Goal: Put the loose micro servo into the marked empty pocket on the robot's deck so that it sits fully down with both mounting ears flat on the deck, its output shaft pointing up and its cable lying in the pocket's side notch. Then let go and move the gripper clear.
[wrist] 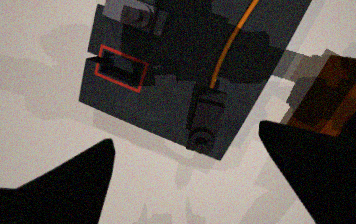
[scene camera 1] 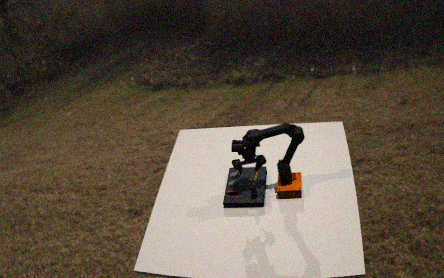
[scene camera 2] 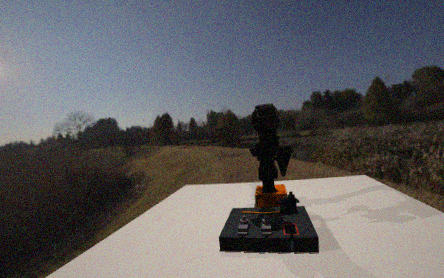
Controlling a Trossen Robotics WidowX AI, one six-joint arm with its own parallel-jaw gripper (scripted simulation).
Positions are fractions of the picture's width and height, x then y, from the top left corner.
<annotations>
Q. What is the gripper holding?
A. Nothing.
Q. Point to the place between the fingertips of the gripper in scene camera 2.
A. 0.62, 0.63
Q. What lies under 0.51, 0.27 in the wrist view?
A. A dark deck.
</annotations>
